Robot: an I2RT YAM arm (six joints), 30 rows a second.
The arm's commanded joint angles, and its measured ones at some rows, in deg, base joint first. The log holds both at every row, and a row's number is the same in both.
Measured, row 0:
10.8, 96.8, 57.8, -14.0, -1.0, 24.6
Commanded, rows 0 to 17:
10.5, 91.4, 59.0, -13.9, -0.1, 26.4
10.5, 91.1, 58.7, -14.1, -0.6, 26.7
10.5, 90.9, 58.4, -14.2, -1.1, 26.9
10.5, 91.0, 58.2, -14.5, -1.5, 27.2
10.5, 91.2, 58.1, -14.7, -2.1, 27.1
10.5, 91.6, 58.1, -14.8, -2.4, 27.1
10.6, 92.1, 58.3, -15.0, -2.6, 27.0
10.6, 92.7, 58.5, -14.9, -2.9, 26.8
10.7, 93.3, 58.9, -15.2, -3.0, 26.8
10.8, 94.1, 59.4, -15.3, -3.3, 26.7
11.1, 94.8, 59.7, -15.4, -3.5, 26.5
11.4, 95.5, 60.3, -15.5, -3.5, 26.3
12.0, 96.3, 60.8, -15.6, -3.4, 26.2
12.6, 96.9, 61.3, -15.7, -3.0, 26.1
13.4, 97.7, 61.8, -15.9, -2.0, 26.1
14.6, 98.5, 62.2, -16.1, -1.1, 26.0
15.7, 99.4, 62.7, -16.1, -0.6, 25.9
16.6, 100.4, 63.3, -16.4, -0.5, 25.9
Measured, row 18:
12.8, 97.6, 59.5, -15.9, -1.9, 25.8
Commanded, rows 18 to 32:
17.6, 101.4, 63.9, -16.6, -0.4, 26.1
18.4, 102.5, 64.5, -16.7, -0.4, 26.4
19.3, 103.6, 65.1, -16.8, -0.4, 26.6
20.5, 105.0, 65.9, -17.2, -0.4, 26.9
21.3, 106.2, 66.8, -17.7, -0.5, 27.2
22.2, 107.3, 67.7, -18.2, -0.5, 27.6
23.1, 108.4, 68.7, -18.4, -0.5, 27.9
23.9, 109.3, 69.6, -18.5, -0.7, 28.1
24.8, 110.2, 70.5, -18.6, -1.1, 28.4
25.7, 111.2, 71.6, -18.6, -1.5, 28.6
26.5, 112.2, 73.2, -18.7, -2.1, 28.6
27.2, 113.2, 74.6, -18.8, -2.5, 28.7
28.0, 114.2, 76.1, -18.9, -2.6, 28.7
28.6, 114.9, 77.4, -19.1, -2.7, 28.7
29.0, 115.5, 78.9, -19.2, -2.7, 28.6
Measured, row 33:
26.5, 111.9, 74.2, -17.4, -0.5, 26.7
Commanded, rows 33 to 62:
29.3, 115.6, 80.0, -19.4, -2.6, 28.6
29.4, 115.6, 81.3, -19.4, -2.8, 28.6
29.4, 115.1, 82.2, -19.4, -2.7, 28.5
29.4, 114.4, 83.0, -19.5, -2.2, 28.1
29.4, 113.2, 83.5, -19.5, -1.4, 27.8
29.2, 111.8, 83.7, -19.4, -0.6, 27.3
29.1, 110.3, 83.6, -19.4, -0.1, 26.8
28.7, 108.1, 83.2, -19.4, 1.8, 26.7
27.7, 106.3, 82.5, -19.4, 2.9, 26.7
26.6, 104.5, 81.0, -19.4, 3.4, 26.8
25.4, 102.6, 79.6, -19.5, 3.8, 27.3
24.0, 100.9, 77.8, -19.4, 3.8, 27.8
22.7, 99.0, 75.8, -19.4, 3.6, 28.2
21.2, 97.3, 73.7, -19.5, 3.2, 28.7
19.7, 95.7, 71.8, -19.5, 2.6, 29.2
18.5, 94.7, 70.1, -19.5, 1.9, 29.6
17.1, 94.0, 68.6, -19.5, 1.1, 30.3
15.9, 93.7, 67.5, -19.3, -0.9, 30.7
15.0, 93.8, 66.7, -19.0, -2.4, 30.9
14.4, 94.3, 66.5, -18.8, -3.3, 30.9
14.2, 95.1, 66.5, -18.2, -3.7, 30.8
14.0, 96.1, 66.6, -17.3, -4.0, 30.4
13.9, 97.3, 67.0, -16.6, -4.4, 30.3
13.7, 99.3, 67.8, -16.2, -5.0, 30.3
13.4, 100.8, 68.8, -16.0, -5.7, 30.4
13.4, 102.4, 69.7, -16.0, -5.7, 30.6
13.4, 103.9, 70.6, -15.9, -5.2, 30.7
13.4, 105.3, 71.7, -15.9, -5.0, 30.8
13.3, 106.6, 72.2, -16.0, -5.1, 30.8
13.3, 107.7, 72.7, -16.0, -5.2, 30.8
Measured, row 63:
13.2, 104.3, 68.6, -18.4, -3.8, 29.7
